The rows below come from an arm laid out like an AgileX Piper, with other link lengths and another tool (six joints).
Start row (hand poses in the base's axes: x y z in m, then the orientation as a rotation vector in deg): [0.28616 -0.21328 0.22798 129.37 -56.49 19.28]
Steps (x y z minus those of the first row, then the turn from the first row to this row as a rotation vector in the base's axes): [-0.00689 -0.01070 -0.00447 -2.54 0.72 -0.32]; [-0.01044 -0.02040 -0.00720 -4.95 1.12 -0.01]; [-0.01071 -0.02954 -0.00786 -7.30 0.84 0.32]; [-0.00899 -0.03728 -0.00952 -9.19 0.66 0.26]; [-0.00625 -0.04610 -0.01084 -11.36 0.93 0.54]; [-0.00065 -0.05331 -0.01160 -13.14 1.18 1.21]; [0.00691 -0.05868 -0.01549 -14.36 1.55 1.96]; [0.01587 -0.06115 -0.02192 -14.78 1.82 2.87]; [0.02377 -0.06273 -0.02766 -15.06 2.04 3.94]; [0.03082 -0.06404 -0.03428 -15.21 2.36 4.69]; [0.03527 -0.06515 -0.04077 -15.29 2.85 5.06]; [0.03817 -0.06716 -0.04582 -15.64 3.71 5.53]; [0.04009 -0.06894 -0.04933 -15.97 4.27 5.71]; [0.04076 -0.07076 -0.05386 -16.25 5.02 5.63]
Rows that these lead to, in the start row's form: [0.27927 -0.22398 0.22351 126.88 -55.52 19.37]; [0.27572 -0.23368 0.22078 124.87 -54.07 20.04]; [0.27545 -0.24282 0.22012 122.94 -52.97 21.43]; [0.27717 -0.25056 0.21846 121.20 -52.41 22.35]; [0.27991 -0.25938 0.21714 119.37 -51.16 22.99]; [0.28551 -0.26659 0.21638 118.10 -49.67 23.66]; [0.29307 -0.27196 0.21249 117.37 -48.24 24.01]; [0.30203 -0.27443 0.20606 117.44 -47.00 24.24]; [0.30993 -0.27601 0.20032 117.71 -45.66 24.53]; [0.31698 -0.27732 0.19370 117.93 -44.66 24.54]; [0.32143 -0.27843 0.18721 118.02 -44.01 24.17]; [0.32433 -0.28044 0.18216 117.89 -42.98 23.54]; [0.32625 -0.28222 0.17865 117.65 -42.41 23.12]; [0.32692 -0.28404 0.17412 117.31 -42.04 22.36]
